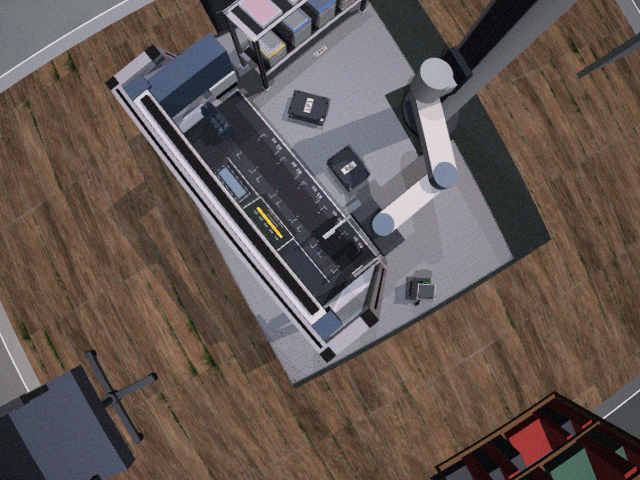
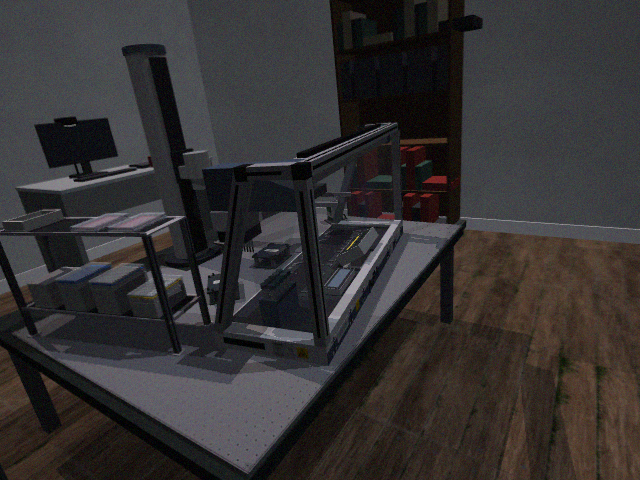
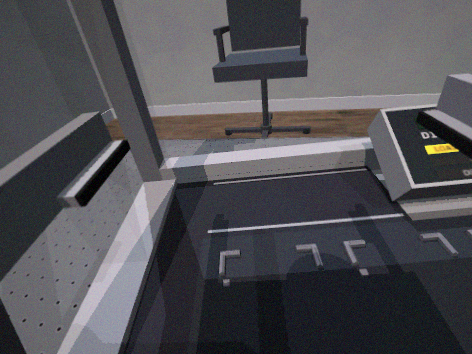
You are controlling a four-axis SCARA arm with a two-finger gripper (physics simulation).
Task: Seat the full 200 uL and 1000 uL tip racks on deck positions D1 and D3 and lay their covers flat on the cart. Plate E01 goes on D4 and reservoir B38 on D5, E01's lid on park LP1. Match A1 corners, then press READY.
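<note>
My gripper (image 1: 343, 252) (image 3: 266, 113) is open and empty, its two fingers apart above the D1 end of the dark deck (image 3: 280, 200). Corner brackets show on the deck below. On the cart's lower shelf stand a yellow-edged tip rack (image 1: 271, 46) (image 2: 155, 297) and blue-edged racks (image 1: 295, 26) (image 2: 116, 289); their labels are unreadable. Pink plates (image 1: 258, 10) (image 2: 136, 221) and a pale open tray (image 2: 32, 220) are on the cart top. Park LP1 (image 1: 308, 106) bears no lid. The tilted status panel (image 1: 268, 223) (image 2: 361, 246) (image 3: 425, 165) shows a yellow line.
The cart (image 1: 262, 64) (image 2: 162, 294) stands beside the framed enclosure (image 2: 310, 258) (image 3: 135, 100). The RG block (image 1: 348, 167) (image 2: 271, 253) and a small device (image 1: 423, 290) stand on the table. A dark blue tube rack (image 1: 214, 118) (image 2: 279, 302) and a blue-windowed unit (image 1: 233, 181) (image 2: 338, 279) are inside the enclosure.
</note>
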